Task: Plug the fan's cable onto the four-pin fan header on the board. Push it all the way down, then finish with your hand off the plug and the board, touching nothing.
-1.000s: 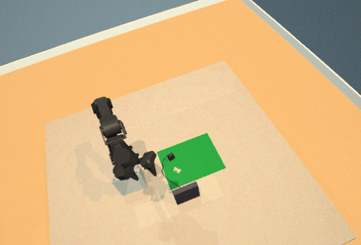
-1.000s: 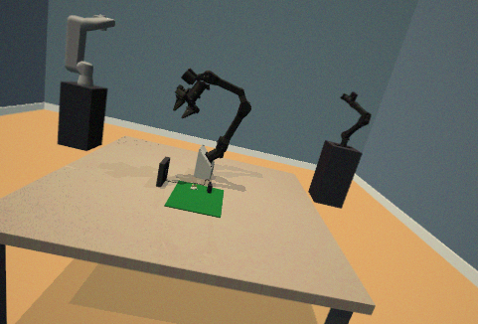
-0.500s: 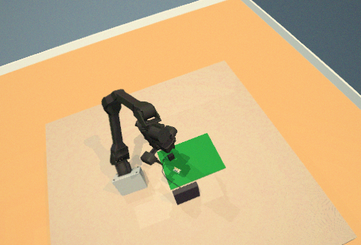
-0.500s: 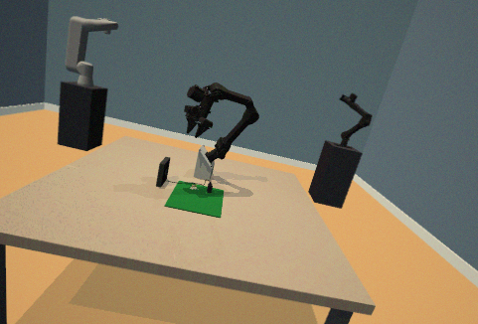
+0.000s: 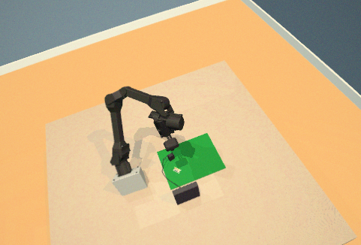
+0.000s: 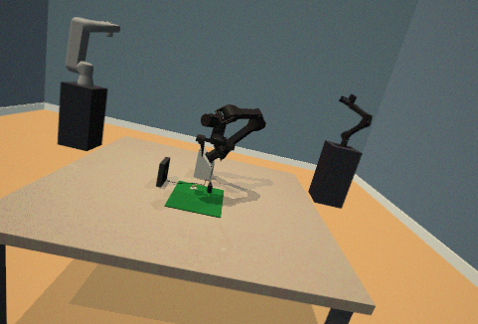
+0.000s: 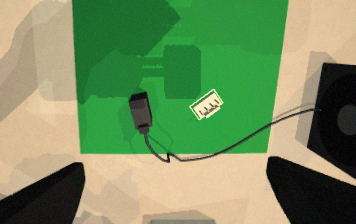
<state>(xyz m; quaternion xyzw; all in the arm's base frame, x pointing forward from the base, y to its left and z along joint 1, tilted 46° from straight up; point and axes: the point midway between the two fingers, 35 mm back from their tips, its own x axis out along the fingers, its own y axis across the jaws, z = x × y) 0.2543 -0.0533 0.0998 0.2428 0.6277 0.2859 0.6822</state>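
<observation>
My gripper tip is 160 mm above the fan plug, 20 mm to the right of it and 10 mm past it. Round my gripper tip: four-pin fan header (180 mm below, 60 mm to the right, 10 mm behind); black fan (210 mm to the right, 120 mm below); green board (190 mm below, 80 mm ahead, 20 mm to the right).
</observation>
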